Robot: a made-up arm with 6 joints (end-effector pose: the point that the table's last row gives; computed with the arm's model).
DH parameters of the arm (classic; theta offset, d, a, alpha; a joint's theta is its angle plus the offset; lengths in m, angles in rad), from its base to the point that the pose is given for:
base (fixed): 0 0.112 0 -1.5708
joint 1: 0 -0.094 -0.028 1.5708
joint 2: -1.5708 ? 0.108 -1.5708
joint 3: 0 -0.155 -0.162 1.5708
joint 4: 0 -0.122 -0.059 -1.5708
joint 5: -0.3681 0 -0.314 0
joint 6: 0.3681 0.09 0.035 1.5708
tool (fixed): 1.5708 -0.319 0 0
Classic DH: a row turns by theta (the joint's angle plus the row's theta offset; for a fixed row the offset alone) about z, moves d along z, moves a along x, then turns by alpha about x.
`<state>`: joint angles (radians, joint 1 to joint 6).
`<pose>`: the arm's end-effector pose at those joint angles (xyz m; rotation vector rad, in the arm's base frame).
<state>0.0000 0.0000 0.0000 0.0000 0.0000 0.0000</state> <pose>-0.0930 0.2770 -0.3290 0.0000 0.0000 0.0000</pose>
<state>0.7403 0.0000 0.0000 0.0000 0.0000 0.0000</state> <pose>-0.3661 0.2770 -0.1508 0.0000 0.7403 0.0000</pose>
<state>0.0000 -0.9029 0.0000 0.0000 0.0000 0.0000</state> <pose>0.2230 0.1868 -0.3290 0.0000 0.0000 -0.9029</pose>
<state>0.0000 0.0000 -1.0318 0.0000 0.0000 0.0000</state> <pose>-0.0930 -0.4316 -0.4704 -1.0318 0.0000 0.0000</pose>
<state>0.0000 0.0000 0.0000 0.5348 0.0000 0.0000</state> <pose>-0.2671 0.2786 -0.3290 0.0000 0.0000 0.5348</pose>
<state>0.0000 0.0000 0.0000 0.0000 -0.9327 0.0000</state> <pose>-0.0930 -0.1743 -0.3615 -0.9327 0.0000 0.0000</pose>
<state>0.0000 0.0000 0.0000 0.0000 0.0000 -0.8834</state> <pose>-0.0930 0.0432 -0.1854 -0.8834 0.0000 0.0000</pose>
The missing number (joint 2, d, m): 0.113
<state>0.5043 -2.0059 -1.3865 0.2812 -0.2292 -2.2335</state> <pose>-0.1478 0.0368 -0.0503 1.2261 -1.8906 -1.3028</pose>
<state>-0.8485 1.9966 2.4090 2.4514 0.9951 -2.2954</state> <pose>0.0207 -0.1806 0.5189 2.0618 -1.2968 1.2343</pose>
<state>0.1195 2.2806 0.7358 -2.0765 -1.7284 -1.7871</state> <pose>0.0738 -0.2170 0.1750 2.2018 0.4382 -0.8337</pose>
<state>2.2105 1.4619 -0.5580 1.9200 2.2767 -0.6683</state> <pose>0.2346 -0.5246 0.1582 -0.9973 -0.9942 -1.1984</pose>
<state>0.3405 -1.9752 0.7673 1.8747 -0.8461 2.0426</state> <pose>0.4458 0.3266 -0.2751 0.9073 -0.3537 0.1808</pose>
